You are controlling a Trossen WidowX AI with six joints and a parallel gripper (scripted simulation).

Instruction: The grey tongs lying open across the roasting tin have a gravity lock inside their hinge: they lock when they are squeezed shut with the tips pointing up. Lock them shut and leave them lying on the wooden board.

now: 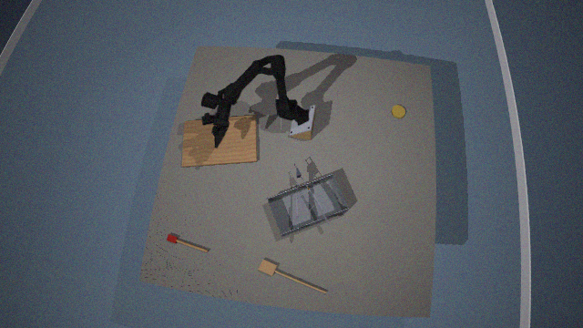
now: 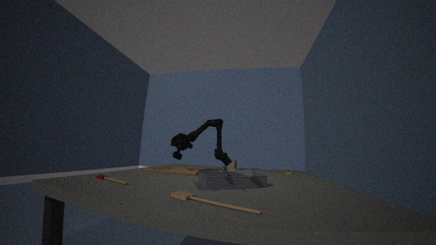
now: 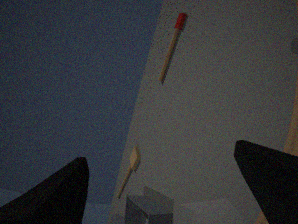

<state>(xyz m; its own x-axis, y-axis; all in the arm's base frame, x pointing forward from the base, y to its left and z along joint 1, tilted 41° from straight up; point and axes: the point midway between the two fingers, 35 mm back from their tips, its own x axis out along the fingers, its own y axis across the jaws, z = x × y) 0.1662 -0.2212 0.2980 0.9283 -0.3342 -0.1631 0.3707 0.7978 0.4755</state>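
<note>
The grey roasting tin is 22 cm ahead of my gripper tip, 38 cm to the left of it and 14 cm below it. Also, from my gripper tip: wooden board (10 cm behind, 3 cm to the right, 16 cm below); yellow disc (26 cm behind, 84 cm to the left, 16 cm below).
</note>
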